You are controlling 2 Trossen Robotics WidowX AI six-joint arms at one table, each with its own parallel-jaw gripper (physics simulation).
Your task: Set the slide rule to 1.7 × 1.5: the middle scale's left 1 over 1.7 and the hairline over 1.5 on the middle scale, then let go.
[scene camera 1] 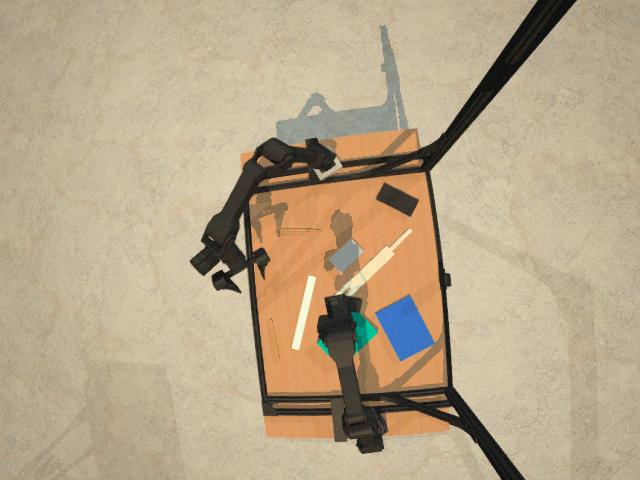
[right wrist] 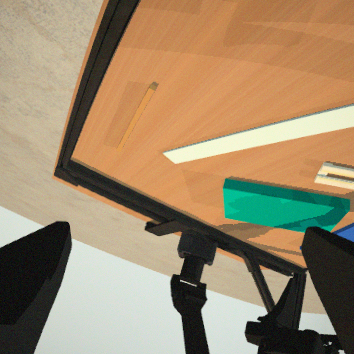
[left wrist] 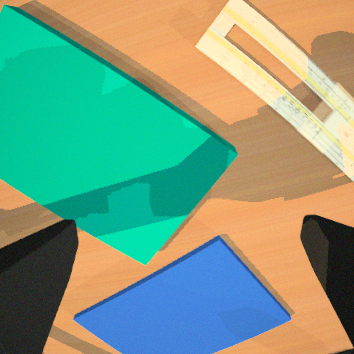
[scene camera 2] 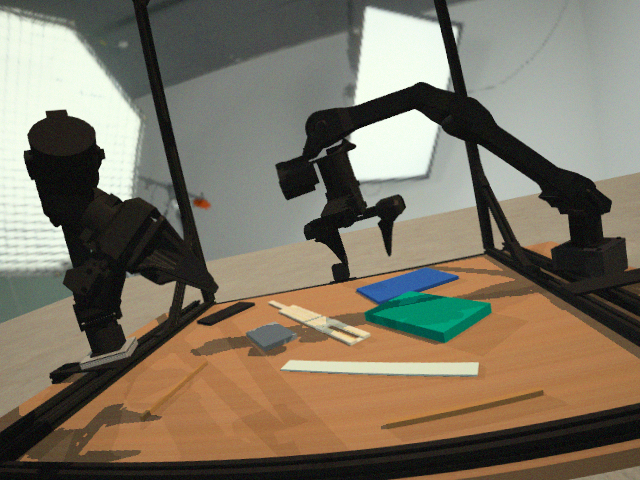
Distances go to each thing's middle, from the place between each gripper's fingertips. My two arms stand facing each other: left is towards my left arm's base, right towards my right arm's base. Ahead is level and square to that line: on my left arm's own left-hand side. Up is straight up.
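Green block (scene camera 2: pixel 440 318): 20 mm ahead of my left hand, 80 mm to the left of it, 110 mm below it. Counted from the same left hand, the blue block (scene camera 1: pixel 402 323) is 80 mm to the left, 200 mm behind and 120 mm below; the cream slide rule (scene camera 2: pixel 324 327) is 100 mm behind, 160 mm to the right and 120 mm below; the pale ruler (scene camera 2: pixel 464 369) is 30 mm to the right, 180 mm ahead and 120 mm below.
Pale ruler: 110 mm behind my right hand, 150 mm to the left of it, 190 mm below it. Counted from my right hand, the green block is 180 mm below, 260 mm behind and 260 mm to the left; the cream slide rule is 20 mm to the left, 390 mm behind and 180 mm below; the grey block (scene camera 2: pixel 269 336) is 50 mm to the right, 310 mm behind and 180 mm below.
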